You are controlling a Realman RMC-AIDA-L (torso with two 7-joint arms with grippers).
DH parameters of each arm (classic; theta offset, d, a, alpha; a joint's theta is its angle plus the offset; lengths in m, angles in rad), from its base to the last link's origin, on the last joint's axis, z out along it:
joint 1: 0 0.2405 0 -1.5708
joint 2: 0 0 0 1.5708
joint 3: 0 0.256 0 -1.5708
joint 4: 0 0 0 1.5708
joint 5: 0 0.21 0 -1.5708
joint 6: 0 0 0 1.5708
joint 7: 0 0.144 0 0
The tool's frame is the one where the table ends.
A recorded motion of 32 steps. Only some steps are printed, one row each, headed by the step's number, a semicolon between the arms.
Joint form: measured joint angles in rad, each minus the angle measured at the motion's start. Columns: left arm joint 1, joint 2, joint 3, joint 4, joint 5, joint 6, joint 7; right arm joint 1, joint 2, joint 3, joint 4, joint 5, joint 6, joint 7.
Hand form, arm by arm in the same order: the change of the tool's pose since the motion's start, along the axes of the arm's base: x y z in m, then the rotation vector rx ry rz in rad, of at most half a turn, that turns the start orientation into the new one. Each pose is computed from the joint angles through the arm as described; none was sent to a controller.
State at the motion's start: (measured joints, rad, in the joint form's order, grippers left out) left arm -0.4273 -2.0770 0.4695 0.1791 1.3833 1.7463 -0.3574; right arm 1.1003 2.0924 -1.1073 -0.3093 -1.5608 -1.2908 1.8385
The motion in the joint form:
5: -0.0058 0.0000 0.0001 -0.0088 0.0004 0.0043 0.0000; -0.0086 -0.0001 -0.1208 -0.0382 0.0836 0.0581 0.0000
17: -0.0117 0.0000 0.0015 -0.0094 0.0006 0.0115 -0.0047; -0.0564 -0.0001 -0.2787 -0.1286 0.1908 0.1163 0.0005
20: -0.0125 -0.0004 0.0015 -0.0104 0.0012 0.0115 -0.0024; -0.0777 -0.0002 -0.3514 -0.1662 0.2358 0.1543 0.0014
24: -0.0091 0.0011 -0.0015 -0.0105 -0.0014 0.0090 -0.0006; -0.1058 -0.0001 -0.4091 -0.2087 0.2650 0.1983 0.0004
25: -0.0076 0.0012 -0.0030 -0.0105 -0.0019 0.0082 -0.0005; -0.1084 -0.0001 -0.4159 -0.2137 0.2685 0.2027 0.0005
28: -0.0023 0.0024 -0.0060 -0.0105 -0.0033 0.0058 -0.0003; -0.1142 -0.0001 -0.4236 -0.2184 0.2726 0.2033 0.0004
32: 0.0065 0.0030 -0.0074 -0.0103 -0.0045 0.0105 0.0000; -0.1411 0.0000 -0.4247 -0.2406 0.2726 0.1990 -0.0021
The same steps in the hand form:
5: 0.0021 0.0005 -0.0013 -0.0047 -0.0077 -0.0064; -0.0048 0.0017 -0.0043 0.0310 -0.0263 0.0213
17: 0.0046 0.0013 -0.0012 -0.0084 -0.0136 -0.0186; -0.0079 -0.0022 -0.0077 0.0629 -0.0369 0.0568
20: 0.0049 0.0014 -0.0016 -0.0080 -0.0127 -0.0196; -0.0086 -0.0046 -0.0113 0.0773 -0.0464 0.0660
24: 0.0031 0.0011 -0.0005 -0.0021 -0.0115 -0.0118; -0.0070 -0.0061 -0.0140 0.1017 -0.0573 0.0697
25: 0.0025 0.0009 -0.0002 -0.0005 -0.0119 -0.0087; -0.0072 -0.0064 -0.0143 0.1037 -0.0581 0.0710
28: 0.0002 -0.0001 0.0007 0.0033 -0.0115 0.0006; -0.0062 -0.0075 -0.0148 0.1020 -0.0582 0.0713
32: -0.0021 -0.0028 0.0015 0.0068 -0.0133 0.0061; -0.0016 -0.0097 -0.0129 0.1063 -0.0499 0.0680

